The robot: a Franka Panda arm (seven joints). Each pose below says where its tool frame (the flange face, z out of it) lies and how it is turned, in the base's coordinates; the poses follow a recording.
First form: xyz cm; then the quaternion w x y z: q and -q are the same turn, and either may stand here.
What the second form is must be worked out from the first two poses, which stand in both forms.
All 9 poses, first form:
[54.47 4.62 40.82 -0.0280 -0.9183 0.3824 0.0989]
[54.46 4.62 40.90 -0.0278 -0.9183 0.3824 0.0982]
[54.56 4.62 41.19 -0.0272 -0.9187 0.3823 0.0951]
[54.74 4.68 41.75 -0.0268 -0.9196 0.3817 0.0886]
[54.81 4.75 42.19 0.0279 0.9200 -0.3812 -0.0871]
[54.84 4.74 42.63 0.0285 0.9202 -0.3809 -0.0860]
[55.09 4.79 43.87 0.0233 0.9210 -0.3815 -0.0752]
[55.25 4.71 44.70 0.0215 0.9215 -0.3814 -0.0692]
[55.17 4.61 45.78 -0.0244 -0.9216 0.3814 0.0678]
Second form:
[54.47 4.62 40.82 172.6 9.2 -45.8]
[54.46 4.62 40.90 172.7 9.2 -45.8]
[54.56 4.62 41.19 172.9 8.9 -45.7]
[54.74 4.68 41.75 173.2 8.2 -45.6]
[54.81 4.75 42.19 173.2 8.0 -45.5]
[54.84 4.74 42.63 173.2 7.8 -45.4]
[55.09 4.79 43.87 174.2 6.9 -45.4]
[55.25 4.71 44.70 174.7 6.4 -45.3]
[55.17 4.61 45.78 174.4 6.1 -45.3]

